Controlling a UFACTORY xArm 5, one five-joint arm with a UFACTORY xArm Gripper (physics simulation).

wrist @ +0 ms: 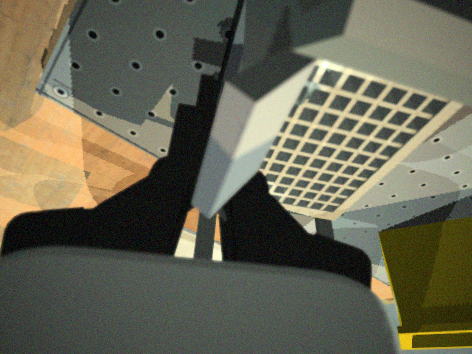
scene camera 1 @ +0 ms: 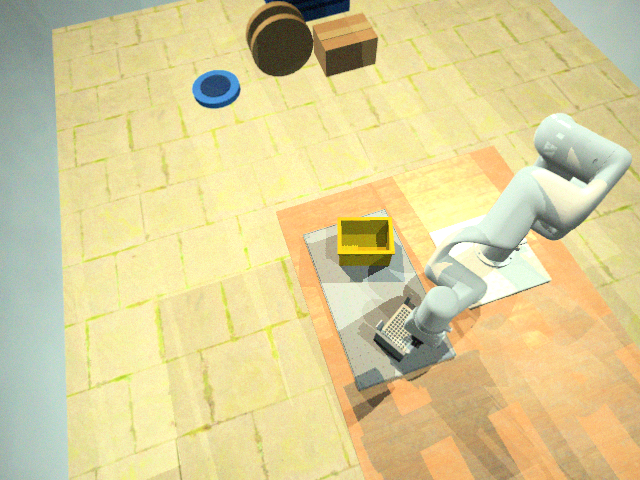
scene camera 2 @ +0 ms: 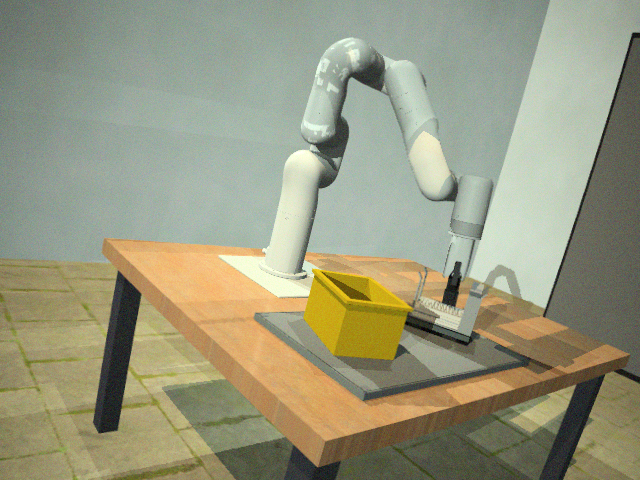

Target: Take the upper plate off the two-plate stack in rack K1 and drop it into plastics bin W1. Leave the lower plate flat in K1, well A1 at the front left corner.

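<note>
Rack K1 is a dark-based holder with an upright grey end wall and corner post. A pale gridded plate sits in it with its wells facing up. Whether a second plate lies under it cannot be told. My gripper is shut and empty. It points down beside the plate's edge, low at the rack; the grey post hides part of the fingers in the wrist view, and contact cannot be told. Bin W1 is yellow, open-topped and upright.
The rack and bin stand on a grey perforated board on the wooden table. Thin upright wires rise at the rack's end towards the bin. The arm's white base plate is beside the board.
</note>
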